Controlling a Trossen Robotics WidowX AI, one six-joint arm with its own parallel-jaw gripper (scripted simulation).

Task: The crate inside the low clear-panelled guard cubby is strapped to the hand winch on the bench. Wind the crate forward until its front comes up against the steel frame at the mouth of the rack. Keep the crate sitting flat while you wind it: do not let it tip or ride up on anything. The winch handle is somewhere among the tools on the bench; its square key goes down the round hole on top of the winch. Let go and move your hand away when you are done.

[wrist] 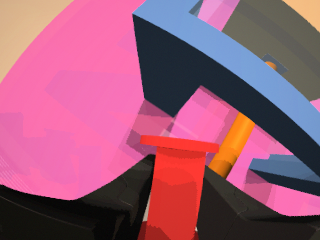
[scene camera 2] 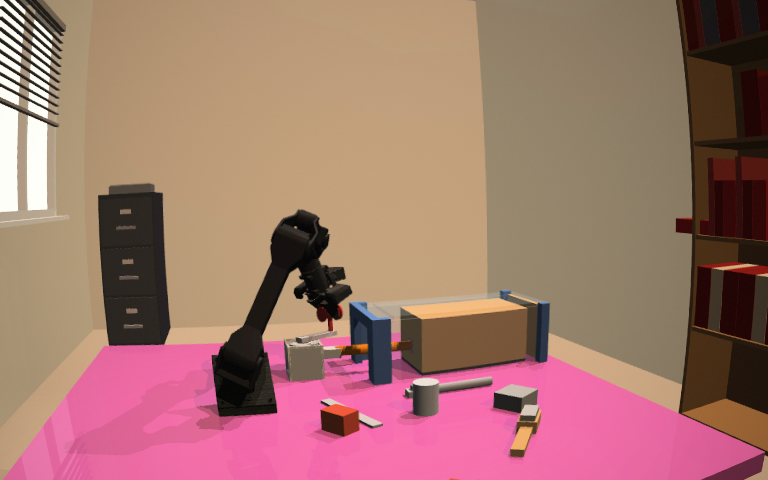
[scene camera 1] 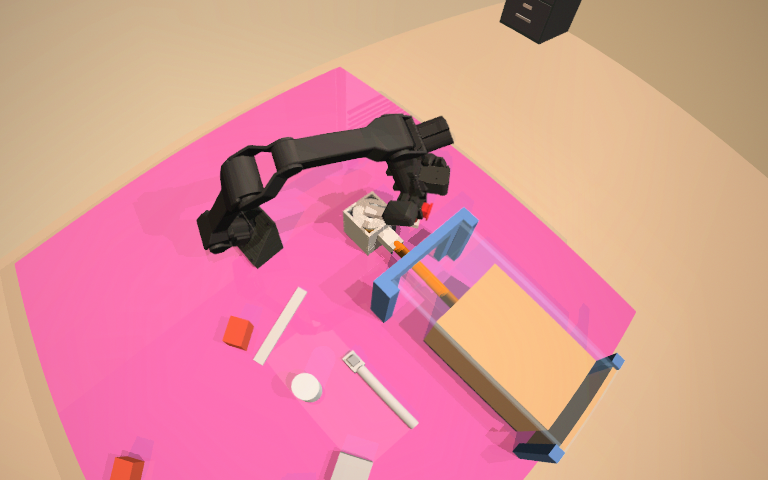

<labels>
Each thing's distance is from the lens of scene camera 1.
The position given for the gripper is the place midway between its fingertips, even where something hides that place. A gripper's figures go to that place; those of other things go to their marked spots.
gripper [scene camera 1: 422,214]: 79 cm
flat grey bar [scene camera 1: 285,317]: 83 cm
</labels>
